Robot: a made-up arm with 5 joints.
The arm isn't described. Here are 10 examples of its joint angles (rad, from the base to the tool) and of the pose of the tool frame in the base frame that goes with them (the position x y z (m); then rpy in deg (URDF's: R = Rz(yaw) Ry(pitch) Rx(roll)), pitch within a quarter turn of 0, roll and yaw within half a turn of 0).
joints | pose
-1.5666 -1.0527 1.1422 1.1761 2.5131 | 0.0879 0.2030 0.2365 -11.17 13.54 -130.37
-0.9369 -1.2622 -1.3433 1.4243 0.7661 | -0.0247 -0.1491 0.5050 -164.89 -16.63 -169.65
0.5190 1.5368 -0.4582 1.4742 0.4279 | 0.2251 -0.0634 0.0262 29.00 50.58 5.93
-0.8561 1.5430 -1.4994 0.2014 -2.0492 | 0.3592 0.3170 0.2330 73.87 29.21 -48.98
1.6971 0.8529 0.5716 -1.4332 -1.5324 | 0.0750 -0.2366 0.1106 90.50 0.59 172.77
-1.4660 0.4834 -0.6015 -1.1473 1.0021 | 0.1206 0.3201 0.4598 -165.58 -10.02 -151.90
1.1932 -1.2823 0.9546 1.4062 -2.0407 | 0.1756 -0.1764 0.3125 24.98 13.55 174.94
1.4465 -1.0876 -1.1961 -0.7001 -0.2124 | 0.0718 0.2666 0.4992 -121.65 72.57 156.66
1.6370 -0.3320 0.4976 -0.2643 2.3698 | 0.0838 -0.3204 0.3439 -97.71 42.73 -9.04
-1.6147 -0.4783 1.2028 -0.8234 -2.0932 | 0.0755 0.2619 0.2365 96.73 32.54 6.15
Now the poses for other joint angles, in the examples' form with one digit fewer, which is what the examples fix.
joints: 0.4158 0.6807 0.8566 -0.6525 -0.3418
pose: 0.257 -0.061 0.048 17.3 -35.9 -51.8
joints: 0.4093 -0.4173 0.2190 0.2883 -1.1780
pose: 0.383 -0.115 0.401 84.5 -19.6 -111.6
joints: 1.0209 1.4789 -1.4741 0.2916 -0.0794
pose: 0.319 -0.346 0.242 22.7 -71.5 -82.3
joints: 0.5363 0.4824 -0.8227 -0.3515 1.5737
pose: 0.403 -0.172 0.475 -129.7 -2.0 60.9
